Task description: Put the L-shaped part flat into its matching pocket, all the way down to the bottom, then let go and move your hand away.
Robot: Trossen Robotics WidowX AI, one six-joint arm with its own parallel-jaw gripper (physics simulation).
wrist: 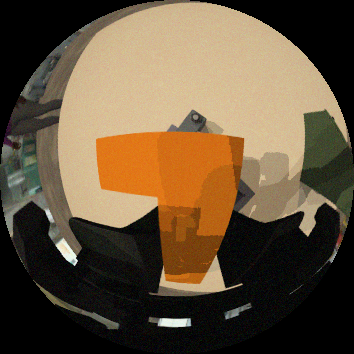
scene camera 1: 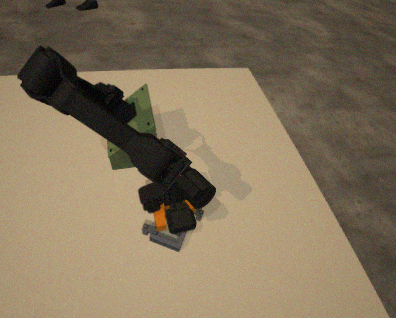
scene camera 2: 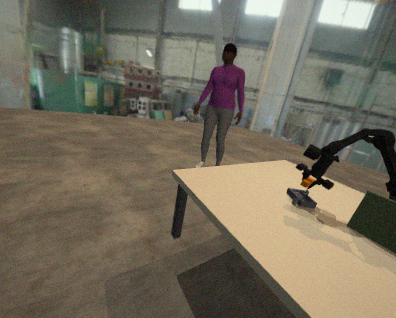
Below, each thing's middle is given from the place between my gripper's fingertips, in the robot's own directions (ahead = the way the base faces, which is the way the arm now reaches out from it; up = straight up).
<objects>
The grey pocket fixture [scene camera 1: 172, 241] is 60 mm below my hand. Round my hand: orange L-shaped part [wrist: 194, 175] (10 mm ahead, 40 mm above).
</objects>
